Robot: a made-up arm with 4 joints. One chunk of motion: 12 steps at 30 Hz.
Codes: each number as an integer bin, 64 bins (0 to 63) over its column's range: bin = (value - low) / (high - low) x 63, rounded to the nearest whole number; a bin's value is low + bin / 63 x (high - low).
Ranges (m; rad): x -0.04..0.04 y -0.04..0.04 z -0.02..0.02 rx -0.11..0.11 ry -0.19..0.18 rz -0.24..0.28
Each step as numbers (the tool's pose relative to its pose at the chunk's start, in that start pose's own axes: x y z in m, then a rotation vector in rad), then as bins.
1 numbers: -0.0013 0.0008 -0.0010 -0.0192 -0.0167 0.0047
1 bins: 30 32 30 26 30 30
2 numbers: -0.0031 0.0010 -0.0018 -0.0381 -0.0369 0.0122
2 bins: 29 32 29 21 26 31
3 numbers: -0.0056 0.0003 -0.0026 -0.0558 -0.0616 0.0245
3 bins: 27 32 27 16 22 32
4 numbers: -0.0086 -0.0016 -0.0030 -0.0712 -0.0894 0.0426
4 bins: 25 30 27 11 17 34
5 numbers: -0.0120 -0.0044 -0.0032 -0.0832 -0.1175 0.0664
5 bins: 22 28 26 8 12 37
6 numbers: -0.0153 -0.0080 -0.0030 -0.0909 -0.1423 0.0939
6 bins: 19 25 27 5 8 40
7 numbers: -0.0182 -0.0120 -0.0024 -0.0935 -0.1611 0.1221
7 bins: 17 22 28 5 5 44
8 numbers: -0.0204 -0.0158 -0.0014 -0.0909 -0.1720 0.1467
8 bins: 15 19 29 5 3 47
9 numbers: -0.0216 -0.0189 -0.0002 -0.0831 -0.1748 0.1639
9 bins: 14 17 31 8 3 49
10 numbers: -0.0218 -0.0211 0.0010 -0.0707 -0.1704 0.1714
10 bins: 14 15 33 11 3 50
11 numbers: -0.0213 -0.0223 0.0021 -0.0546 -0.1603 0.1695
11 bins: 15 14 35 16 5 50
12 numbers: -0.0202 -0.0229 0.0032 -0.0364 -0.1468 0.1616
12 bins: 16 13 37 21 7 49
